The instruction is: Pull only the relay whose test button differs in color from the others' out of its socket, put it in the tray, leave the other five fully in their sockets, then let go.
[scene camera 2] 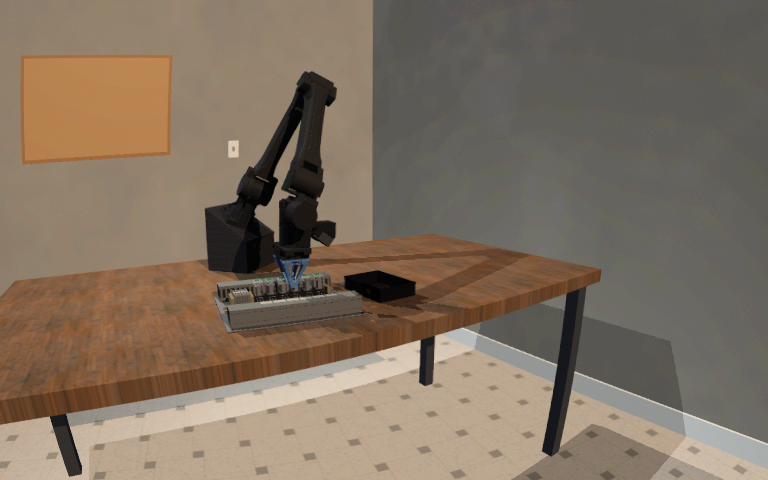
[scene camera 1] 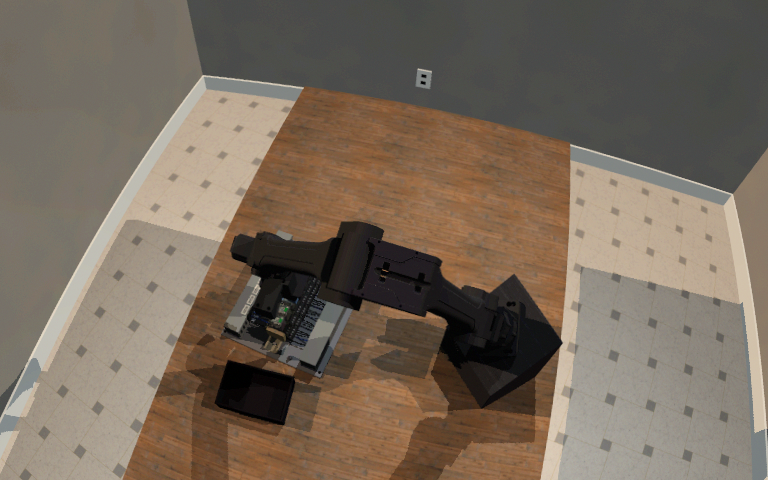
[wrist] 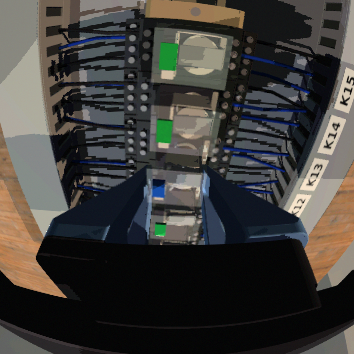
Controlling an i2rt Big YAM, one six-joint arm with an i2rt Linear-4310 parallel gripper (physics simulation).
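Places are measured from the arm's base along level axes (x ahead, y left, z up), in centimetres.
Pixels of known places: gripper, fingertip midpoint: (scene camera 2: 291,286) (scene camera 1: 290,300) (wrist: 175,173); arm's base, link origin: (scene camera 2: 237,220) (scene camera 1: 500,328).
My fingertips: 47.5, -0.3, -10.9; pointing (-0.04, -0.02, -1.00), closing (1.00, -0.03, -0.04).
Observation:
Ahead of a thing's pixels: the offset from my fingertips to its top centre, as dx, dy, dz.
The relay with the blue test button (wrist: 182,191) stands in the row in the wrist view, between green-button relays. My gripper (wrist: 175,173) (scene camera 2: 293,284) is shut on it, one blue finger on each side of its clear housing. It looks in line with the row; its base and socket are hidden. Green-button relays {+0.8, +6.7, +2.2} (wrist: 200,56) {+0.5, +3.7, +2.2} (wrist: 194,122) show farther up the row, and another {-0.6, -5.3, +2.2} (wrist: 180,231) shows below it, between the fingers. The black tray {+1.3, +24.0, -1.2} (scene camera 1: 250,411) (scene camera 2: 396,292) is open-topped and stands apart from the panel; no relay shows in it.
Grey wire ducts (scene camera 2: 294,311) (wrist: 27,105) flank the row, with black and blue wires beside the sockets. A tan end block {+1.1, +8.6, -0.7} (wrist: 215,15) closes the row's upper end. Labels K12 to K15 run along the right duct. The arm's base (scene camera 2: 229,243) stands behind the panel in scene camera 2.

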